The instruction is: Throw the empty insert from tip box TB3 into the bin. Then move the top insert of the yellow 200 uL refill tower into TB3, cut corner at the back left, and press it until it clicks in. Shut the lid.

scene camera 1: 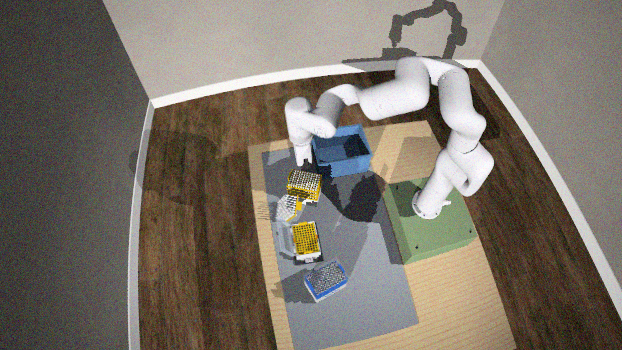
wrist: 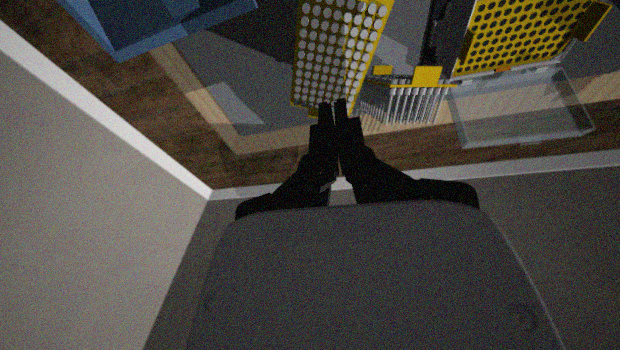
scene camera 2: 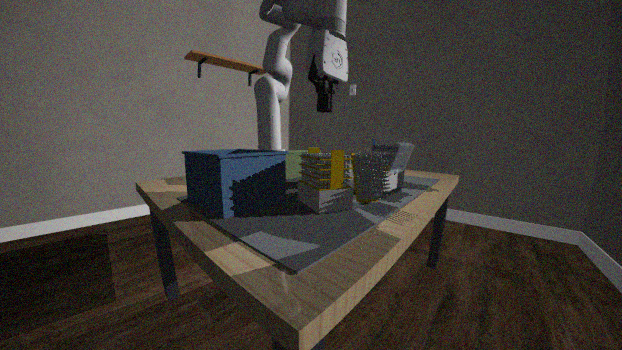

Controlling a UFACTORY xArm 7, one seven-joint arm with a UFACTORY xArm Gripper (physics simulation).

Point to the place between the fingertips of my gripper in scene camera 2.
324, 111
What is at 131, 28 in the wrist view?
A blue bin.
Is my gripper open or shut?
Shut.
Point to a clear lid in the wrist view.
526, 108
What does my gripper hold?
Nothing.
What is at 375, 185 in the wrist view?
My gripper.
